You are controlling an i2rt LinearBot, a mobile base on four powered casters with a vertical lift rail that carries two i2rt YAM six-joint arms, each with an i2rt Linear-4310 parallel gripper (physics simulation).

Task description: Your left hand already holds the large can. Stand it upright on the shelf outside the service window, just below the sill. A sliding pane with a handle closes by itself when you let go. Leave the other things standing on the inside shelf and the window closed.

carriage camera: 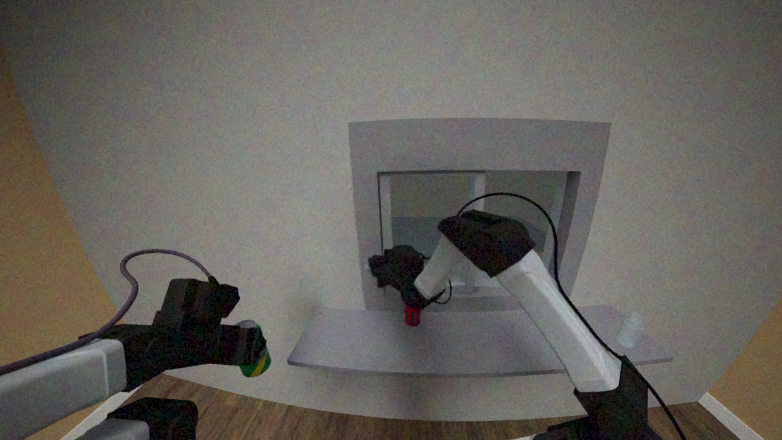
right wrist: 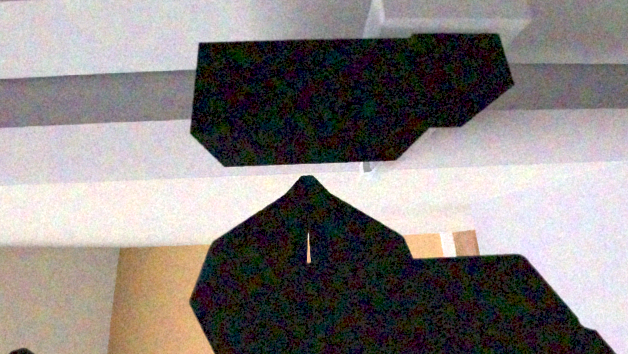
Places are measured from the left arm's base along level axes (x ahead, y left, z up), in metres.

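Pixels of known places: left gripper, fingertip midpoint: [carriage camera: 251, 343]; right gripper, fingertip midpoint: [carriage camera: 369, 258] [right wrist: 307, 185].
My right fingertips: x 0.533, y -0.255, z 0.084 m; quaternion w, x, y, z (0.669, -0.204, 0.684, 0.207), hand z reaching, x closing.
Behind a point stands the place of what it marks.
The large can [carriage camera: 254, 350] is green with a yellow stripe. It is tilted between the fingers of my left gripper [carriage camera: 255, 345] {z 0.036, x 0.229, y 0.007 m}, at the lower left in the carriage view, away from the shelf. My right gripper [carriage camera: 377, 269] {z 0.084, x 0.533, y -0.255 m} [right wrist: 307, 185] {z 0.084, x 0.533, y -0.255 m} is shut and empty, in front of the lower left of the service window [carriage camera: 479, 145] {z 0.442, x 0.505, y -0.600 m}. Its fingertips meet in the right wrist view. The window has upright pane bars, one of them the middle bar [carriage camera: 479, 188] {z 0.311, x 0.523, y -0.617 m}. The handle cannot be made out, and the shelf outside below the sill does not show clearly.
A grey inside shelf [carriage camera: 349, 344] {z -0.158, x 0.393, y -0.176 m} runs below the window. A red can [carriage camera: 412, 316] {z -0.109, x 0.455, y -0.391 m} stands on it below the right wrist, and a pale, see-through container [carriage camera: 629, 330] {z -0.092, x 0.246, y -1.054 m} stands near its right end. The right forearm [carriage camera: 563, 322] {z 0.208, x 0.076, y -0.541 m} crosses over the shelf.
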